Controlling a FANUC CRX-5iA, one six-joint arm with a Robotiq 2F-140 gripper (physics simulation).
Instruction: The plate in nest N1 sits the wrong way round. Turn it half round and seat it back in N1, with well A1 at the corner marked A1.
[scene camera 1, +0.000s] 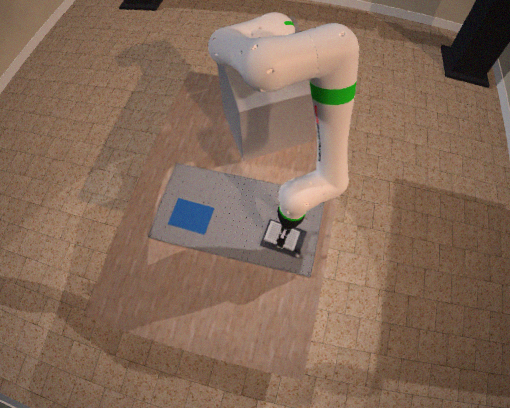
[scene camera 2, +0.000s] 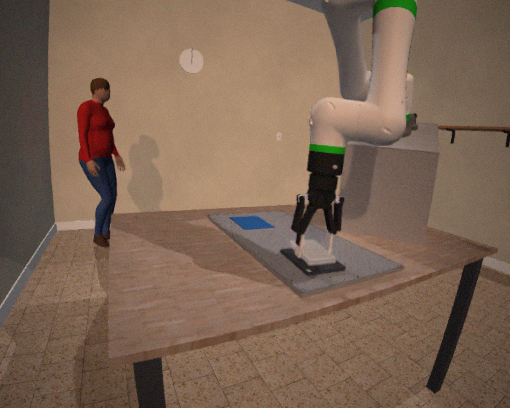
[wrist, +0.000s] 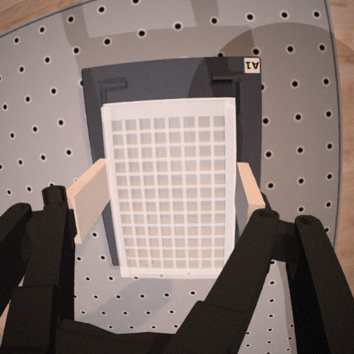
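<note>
The white well plate (scene camera 1: 273, 232) (scene camera 2: 320, 256) (wrist: 170, 150) is between the pale fingers of my gripper (scene camera 1: 284, 236) (scene camera 2: 315, 247) (wrist: 171, 178), which is shut on its long sides. The plate looks level, over the dark nest (scene camera 1: 272, 247) (scene camera 2: 327, 268) (wrist: 170, 82). In the wrist view it is offset toward the bottom, covering the nest's lower end, while the top band with two corner brackets shows. The corner label A1 (wrist: 252, 65) is at the nest's top right, upside down in that view. I cannot tell which plate corner has well A1, nor the exact height gap.
The nest is on a grey perforated board (scene camera 1: 225, 200) (scene camera 2: 270, 250) (wrist: 30, 155) on the wooden table (scene camera 1: 225, 290) (scene camera 2: 200, 300). A blue rectangle (scene camera 1: 191, 216) (scene camera 2: 251, 222) lies at the board's other end. The grey pedestal (scene camera 1: 275, 125) (scene camera 2: 390, 190) stands behind. A person (scene camera 2: 97, 130) stands beyond the table.
</note>
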